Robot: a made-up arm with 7 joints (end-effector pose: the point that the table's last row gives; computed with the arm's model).
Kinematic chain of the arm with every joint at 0, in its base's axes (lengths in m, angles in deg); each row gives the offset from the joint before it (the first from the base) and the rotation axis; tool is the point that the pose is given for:
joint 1: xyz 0 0 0.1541 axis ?
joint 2: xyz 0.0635 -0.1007 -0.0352 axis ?
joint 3: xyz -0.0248 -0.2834 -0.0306 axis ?
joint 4: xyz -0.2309 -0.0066 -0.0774 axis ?
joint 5: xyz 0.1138 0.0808 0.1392 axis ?
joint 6: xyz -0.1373 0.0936 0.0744 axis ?
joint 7: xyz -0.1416 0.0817 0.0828 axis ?
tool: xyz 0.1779 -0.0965 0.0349
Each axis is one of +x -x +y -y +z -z.
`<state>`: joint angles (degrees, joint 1 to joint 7).
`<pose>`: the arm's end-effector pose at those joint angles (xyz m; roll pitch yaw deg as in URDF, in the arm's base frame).
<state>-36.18 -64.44 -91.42 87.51 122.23 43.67 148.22</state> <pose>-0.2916 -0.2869 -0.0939 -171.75 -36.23 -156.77</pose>
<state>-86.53 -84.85 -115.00 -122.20 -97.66 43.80 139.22</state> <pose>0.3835 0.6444 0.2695 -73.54 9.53 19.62</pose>
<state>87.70 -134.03 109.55 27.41 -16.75 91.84 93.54</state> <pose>0.2865 0.3745 -0.3544 160.54 -3.20 80.30</pose>
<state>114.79 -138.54 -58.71 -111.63 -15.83 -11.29 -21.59</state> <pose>-0.0623 0.1737 0.4534 -6.52 47.10 97.43</pose>
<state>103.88 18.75 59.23 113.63 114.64 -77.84 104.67</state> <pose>-0.3611 -0.1370 0.1390 -87.98 -34.50 -69.48</pose>
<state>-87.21 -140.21 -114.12 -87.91 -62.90 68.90 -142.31</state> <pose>-0.1460 0.5420 -0.0591 71.28 -7.37 -164.32</pose>
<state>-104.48 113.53 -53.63 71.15 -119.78 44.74 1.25</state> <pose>0.1465 0.3468 0.5005 70.05 -32.42 -153.62</pose>
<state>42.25 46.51 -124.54 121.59 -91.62 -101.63 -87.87</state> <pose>-0.4109 -0.5136 0.0983 -166.02 -65.15 84.19</pose>
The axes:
joint 1: -z
joint 2: -x
joint 3: +z
joint 4: +y
joint 5: +z
joint 6: -y
joint 7: +z

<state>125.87 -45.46 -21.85 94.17 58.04 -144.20 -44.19</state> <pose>-0.0465 0.0429 -0.1953 61.21 39.13 74.26</pose>
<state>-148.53 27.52 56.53 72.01 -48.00 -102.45 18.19</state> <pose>0.3385 0.2705 -0.0051 -115.22 5.59 7.69</pose>
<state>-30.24 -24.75 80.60 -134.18 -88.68 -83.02 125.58</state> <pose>0.3573 -1.0550 -0.3725 -100.22 13.62 -74.56</pose>
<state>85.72 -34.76 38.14 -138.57 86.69 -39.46 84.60</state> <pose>-0.1891 0.1652 -0.5479 -111.46 9.65 -28.55</pose>
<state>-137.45 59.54 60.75 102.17 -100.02 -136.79 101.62</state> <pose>0.5964 0.5897 0.1634 -10.55 17.45 62.27</pose>
